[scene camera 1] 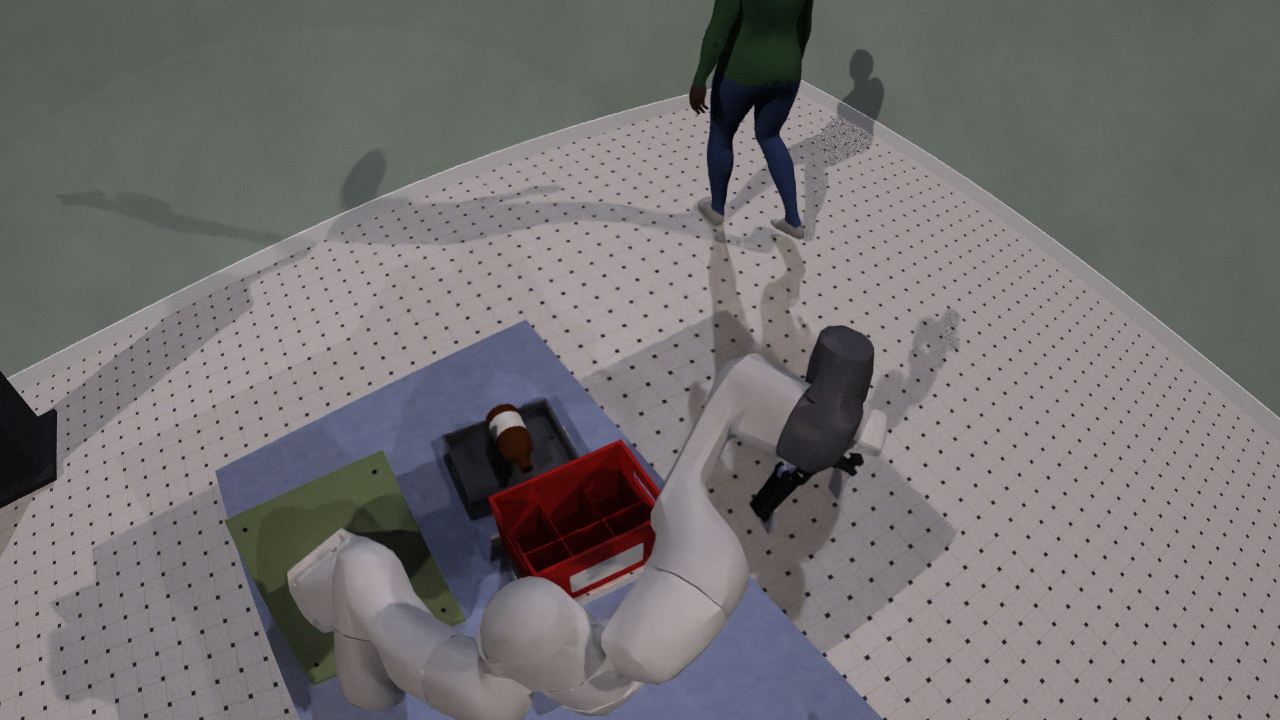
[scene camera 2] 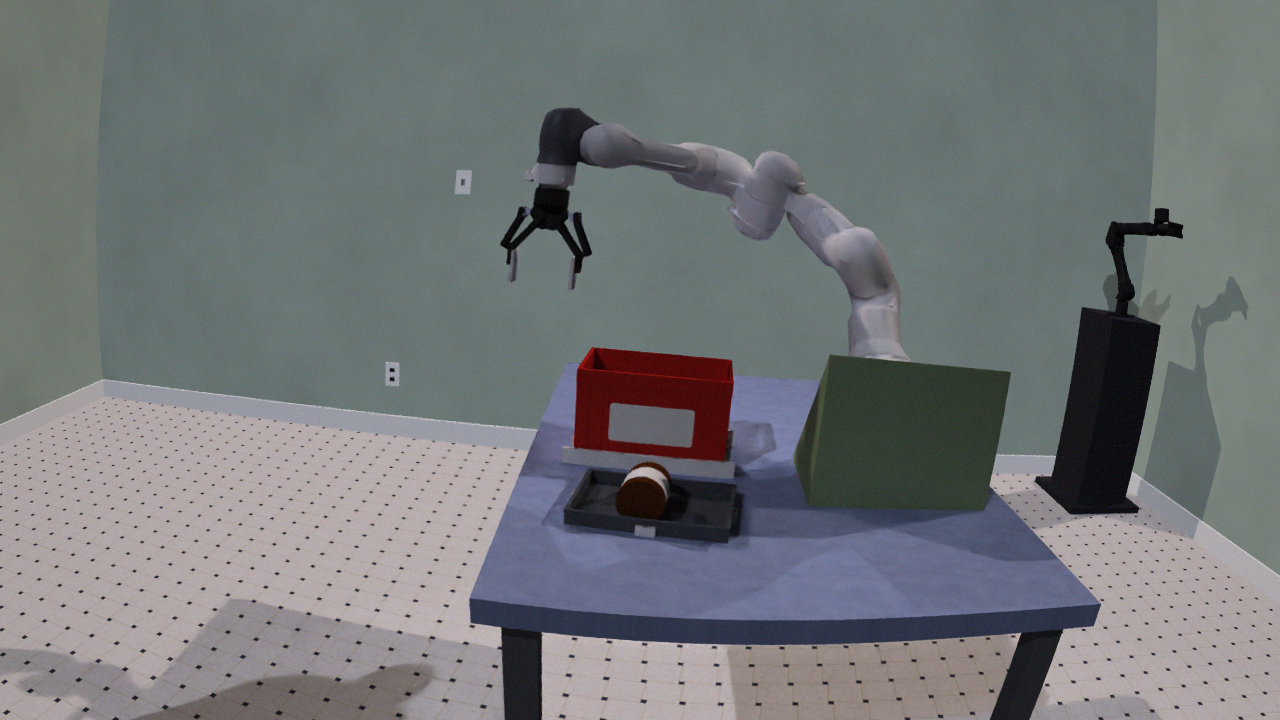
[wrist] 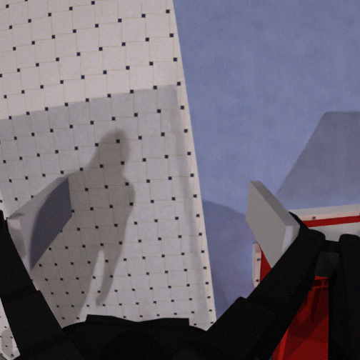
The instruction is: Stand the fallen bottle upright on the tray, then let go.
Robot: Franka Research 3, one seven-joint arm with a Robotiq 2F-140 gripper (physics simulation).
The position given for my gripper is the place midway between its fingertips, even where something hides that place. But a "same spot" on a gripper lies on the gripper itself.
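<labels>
The wrist view shows me my gripper (157,198), and I find it in scene camera 1 and scene camera 2 as well. For a single spot on my gripper, (scene camera 1: 785,479) and (scene camera 2: 581,217) are the same spot. A brown bottle is visible to me in scene camera 1 and in scene camera 2. On that bottle, too, (scene camera 1: 510,434) is the same spot as (scene camera 2: 653,464).
</labels>
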